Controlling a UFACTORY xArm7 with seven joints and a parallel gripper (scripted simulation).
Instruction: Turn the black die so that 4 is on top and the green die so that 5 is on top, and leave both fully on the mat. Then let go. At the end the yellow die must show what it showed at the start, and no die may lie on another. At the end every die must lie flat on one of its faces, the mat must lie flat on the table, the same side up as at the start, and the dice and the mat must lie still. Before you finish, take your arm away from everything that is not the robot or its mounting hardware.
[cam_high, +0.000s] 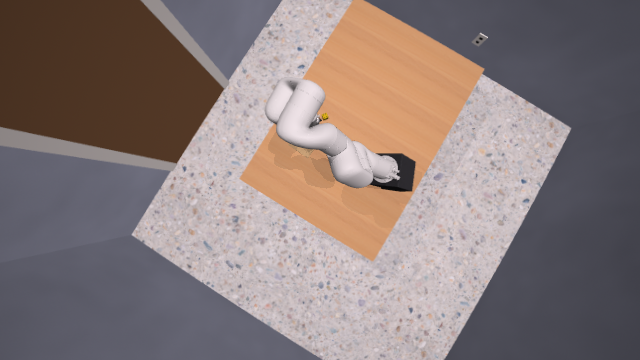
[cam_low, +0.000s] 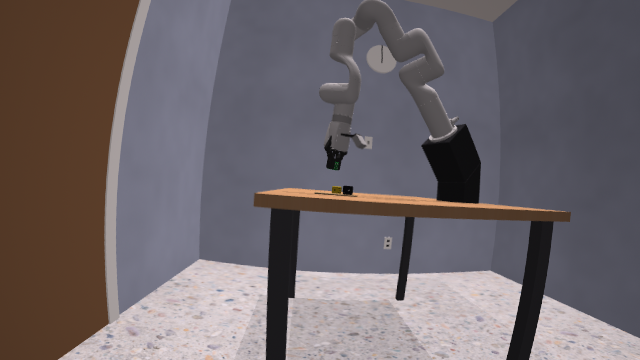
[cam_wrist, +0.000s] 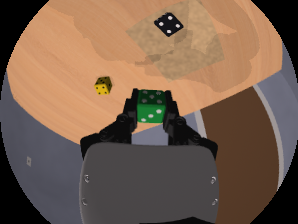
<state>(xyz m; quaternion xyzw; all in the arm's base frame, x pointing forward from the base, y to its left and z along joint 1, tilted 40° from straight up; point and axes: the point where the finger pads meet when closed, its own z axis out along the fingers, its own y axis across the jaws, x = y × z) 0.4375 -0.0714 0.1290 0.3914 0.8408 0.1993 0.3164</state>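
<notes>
The tan mat lies 70 mm to the left of my hand and 110 mm below it. Also, from my hand: yellow die 30 mm behind, 110 mm to the right, 100 mm below; black die 50 mm behind, 70 mm to the left, 90 mm below; green die 10 mm below.
</notes>
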